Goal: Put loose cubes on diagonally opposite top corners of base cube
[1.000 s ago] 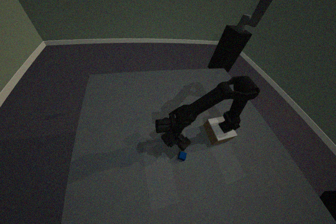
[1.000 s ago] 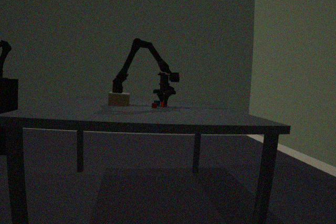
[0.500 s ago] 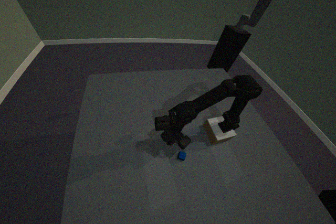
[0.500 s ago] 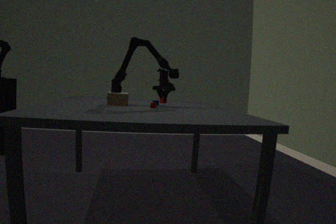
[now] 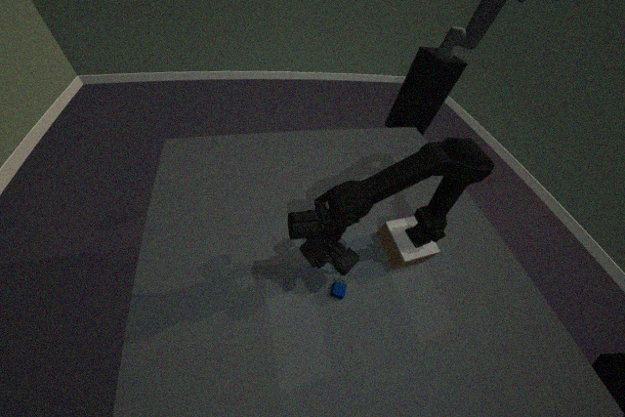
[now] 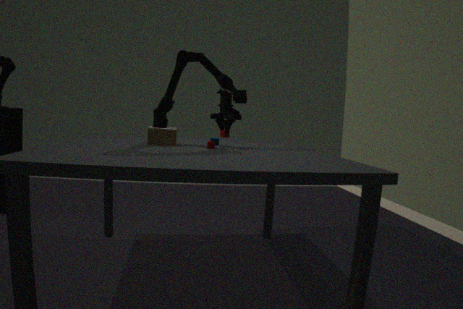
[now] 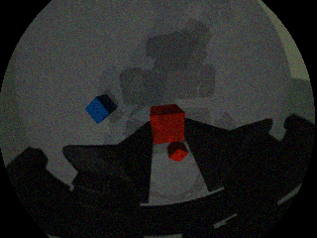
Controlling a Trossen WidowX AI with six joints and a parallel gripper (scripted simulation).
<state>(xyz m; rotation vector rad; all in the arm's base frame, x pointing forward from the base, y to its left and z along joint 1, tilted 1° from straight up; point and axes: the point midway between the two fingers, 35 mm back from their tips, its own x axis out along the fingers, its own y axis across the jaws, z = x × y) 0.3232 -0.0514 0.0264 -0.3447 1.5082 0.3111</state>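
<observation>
Right now the blue cube is 110 mm to the left of my gripper tip, 50 mm below it and 30 mm behind it.
</observation>
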